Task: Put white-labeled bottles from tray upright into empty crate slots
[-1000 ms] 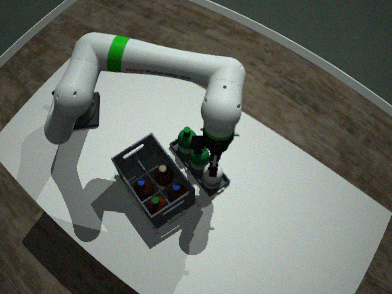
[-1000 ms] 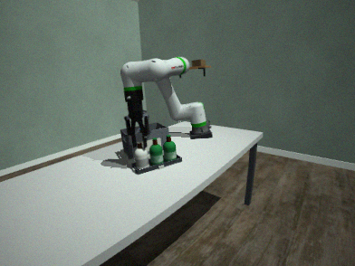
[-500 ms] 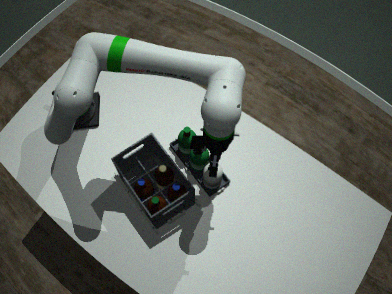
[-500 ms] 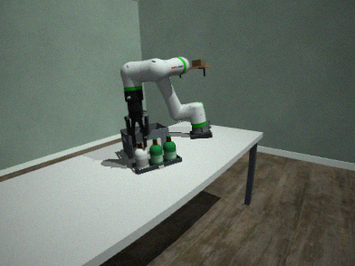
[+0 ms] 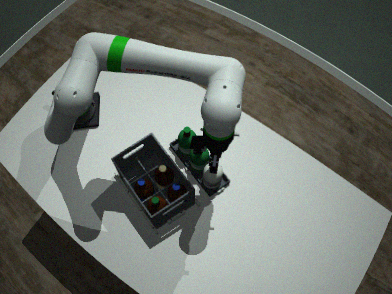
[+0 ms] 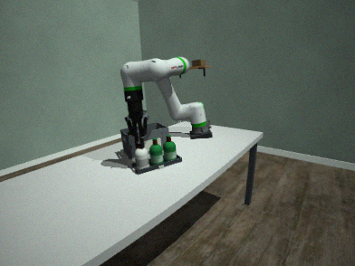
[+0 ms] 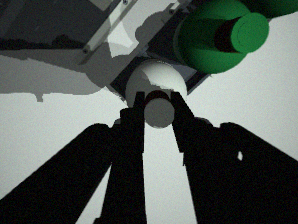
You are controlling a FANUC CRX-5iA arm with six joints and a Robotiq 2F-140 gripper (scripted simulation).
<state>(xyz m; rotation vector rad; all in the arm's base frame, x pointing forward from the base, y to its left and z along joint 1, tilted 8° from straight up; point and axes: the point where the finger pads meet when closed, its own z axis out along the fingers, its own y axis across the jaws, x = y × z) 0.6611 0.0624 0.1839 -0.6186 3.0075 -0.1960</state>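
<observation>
The white-labeled bottle lies 8 cm below my hand. From my hand the other things lie so: dark tray (8 cm behind, 3 cm to the left, 15 cm below); dark crate (17 cm behind, 15 cm to the right, 8 cm below).
</observation>
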